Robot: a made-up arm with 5 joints.
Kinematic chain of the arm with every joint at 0, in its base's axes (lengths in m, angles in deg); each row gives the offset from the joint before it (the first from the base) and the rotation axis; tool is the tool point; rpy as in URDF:
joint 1: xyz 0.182 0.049 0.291 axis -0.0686 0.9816 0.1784
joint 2: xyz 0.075 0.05 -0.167 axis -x
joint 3: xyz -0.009 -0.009 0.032 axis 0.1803 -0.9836 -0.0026
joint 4: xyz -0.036 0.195 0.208 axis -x
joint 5: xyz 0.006 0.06 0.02 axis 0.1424 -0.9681 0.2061
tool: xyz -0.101 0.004 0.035 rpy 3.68 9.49 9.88
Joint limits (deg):
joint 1: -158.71..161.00
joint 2: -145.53..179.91
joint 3: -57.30..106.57
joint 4: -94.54..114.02
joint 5: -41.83..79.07
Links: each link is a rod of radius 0.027 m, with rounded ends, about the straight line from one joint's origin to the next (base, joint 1, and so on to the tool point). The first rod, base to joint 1, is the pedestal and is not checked.
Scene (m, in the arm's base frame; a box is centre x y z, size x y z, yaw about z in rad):
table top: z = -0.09
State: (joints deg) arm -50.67 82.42 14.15 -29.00 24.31
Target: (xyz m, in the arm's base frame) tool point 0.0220 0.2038 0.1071
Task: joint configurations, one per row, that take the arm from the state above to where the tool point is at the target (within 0.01 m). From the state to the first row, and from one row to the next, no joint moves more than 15 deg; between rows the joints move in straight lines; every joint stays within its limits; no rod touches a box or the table.
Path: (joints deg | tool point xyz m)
1: -45.40 71.18 23.47 -42.11 13.93 | 0.2896 0.4092 0.0165
2: -40.13 59.94 32.79 -55.22 3.56 | 0.1788 0.3935 0.0416
3: -34.86 48.70 42.11 -68.32 -6.82 | 0.0918 0.3430 0.0717
4: -29.59 37.45 51.43 -81.43 -17.19 | 0.0394 0.2732 0.0957
5: -24.32 26.21 60.75 -94.54 -27.57 | 0.0220 0.2038 0.1071

